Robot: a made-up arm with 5 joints.
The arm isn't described. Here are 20 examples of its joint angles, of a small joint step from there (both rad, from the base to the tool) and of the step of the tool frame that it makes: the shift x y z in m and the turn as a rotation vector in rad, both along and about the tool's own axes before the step.
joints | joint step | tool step
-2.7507 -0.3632 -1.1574 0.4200 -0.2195 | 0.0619 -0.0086 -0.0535 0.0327 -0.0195 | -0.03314 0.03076 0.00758 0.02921 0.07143 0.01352
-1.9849 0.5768 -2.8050 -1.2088 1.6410 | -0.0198 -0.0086 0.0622 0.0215 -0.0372 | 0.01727 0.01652 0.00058 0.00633 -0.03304 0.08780
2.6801 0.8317 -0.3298 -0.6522 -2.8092 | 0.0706 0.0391 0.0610 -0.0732 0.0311 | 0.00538 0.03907 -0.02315 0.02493 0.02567 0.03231
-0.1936 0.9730 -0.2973 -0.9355 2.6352 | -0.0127 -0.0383 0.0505 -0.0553 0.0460 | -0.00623 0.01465 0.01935 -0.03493 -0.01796 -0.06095
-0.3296 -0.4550 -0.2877 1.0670 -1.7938 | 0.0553 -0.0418 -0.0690 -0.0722 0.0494 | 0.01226 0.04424 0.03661 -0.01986 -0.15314 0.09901
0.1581 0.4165 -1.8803 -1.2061 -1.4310 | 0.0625 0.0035 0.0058 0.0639 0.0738 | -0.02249 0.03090 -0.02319 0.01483 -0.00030 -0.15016
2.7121 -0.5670 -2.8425 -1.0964 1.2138 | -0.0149 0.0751 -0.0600 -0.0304 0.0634 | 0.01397 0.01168 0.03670 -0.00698 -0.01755 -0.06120
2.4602 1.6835 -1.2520 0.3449 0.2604 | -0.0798 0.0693 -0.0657 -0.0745 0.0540 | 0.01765 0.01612 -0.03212 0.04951 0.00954 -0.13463
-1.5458 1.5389 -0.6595 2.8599 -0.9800 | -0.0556 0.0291 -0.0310 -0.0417 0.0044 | 0.00494 0.00123 0.01798 0.00433 -0.02195 0.06403
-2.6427 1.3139 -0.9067 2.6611 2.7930 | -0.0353 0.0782 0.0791 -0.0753 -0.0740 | -0.01835 -0.04131 0.03063 0.07061 0.04458 0.10813
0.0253 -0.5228 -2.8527 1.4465 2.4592 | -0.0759 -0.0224 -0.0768 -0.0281 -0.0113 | 0.00783 0.01783 0.06404 -0.07833 0.12425 -0.03485
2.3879 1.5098 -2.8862 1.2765 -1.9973 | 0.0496 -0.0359 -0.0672 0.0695 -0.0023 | 0.01391 0.07172 0.02971 -0.00744 -0.00175 0.06134
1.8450 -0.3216 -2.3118 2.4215 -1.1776 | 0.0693 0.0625 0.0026 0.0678 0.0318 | 0.01832 0.01149 -0.03921 -0.06603 0.11622 -0.03518
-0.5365 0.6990 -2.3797 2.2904 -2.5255 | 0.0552 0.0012 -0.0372 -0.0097 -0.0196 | 0.02366 0.03680 -0.00723 -0.05924 0.02400 0.05688
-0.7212 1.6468 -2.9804 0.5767 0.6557 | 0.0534 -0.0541 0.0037 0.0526 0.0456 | -0.06346 -0.00210 0.03027 -0.02809 0.01458 -0.01974
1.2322 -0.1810 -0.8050 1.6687 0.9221 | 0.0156 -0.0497 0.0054 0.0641 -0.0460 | 0.02031 -0.01420 0.01237 -0.00568 0.01175 0.06071
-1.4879 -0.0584 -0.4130 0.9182 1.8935 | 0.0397 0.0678 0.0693 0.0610 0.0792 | 0.03570 -0.03031 -0.05068 0.12016 -0.15552 0.05530
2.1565 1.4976 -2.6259 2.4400 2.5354 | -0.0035 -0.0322 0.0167 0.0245 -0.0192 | 0.00557 0.02054 -0.00331 0.00509 0.00400 0.01965
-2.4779 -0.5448 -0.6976 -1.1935 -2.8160 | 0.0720 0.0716 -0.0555 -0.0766 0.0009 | 0.01652 0.01159 -0.02173 -0.02763 -0.08928 -0.01450
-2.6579 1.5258 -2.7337 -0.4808 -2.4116 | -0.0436 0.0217 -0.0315 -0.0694 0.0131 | -0.02356 -0.02677 0.02571 -0.08226 -0.03661 0.00755
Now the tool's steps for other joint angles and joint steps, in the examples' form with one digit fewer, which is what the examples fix.
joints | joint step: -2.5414 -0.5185 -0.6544 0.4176 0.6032 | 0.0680 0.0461 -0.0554 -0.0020 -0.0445
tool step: -0.0380 -0.0111 -0.0012 -0.0309 0.0842 0.0554
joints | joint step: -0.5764 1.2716 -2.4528 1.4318 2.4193 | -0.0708 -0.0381 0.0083 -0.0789 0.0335
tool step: -0.0632 0.0451 0.0130 -0.0915 -0.0208 -0.1175
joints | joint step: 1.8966 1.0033 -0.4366 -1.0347 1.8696 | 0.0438 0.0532 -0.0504 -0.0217 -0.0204
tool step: 0.0132 -0.0244 -0.0071 -0.0311 0.0372 0.0440
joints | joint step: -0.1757 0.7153 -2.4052 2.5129 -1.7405 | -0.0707 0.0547 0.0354 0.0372 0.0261
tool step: 0.0423 -0.0587 0.0049 0.0598 0.0732 -0.1236
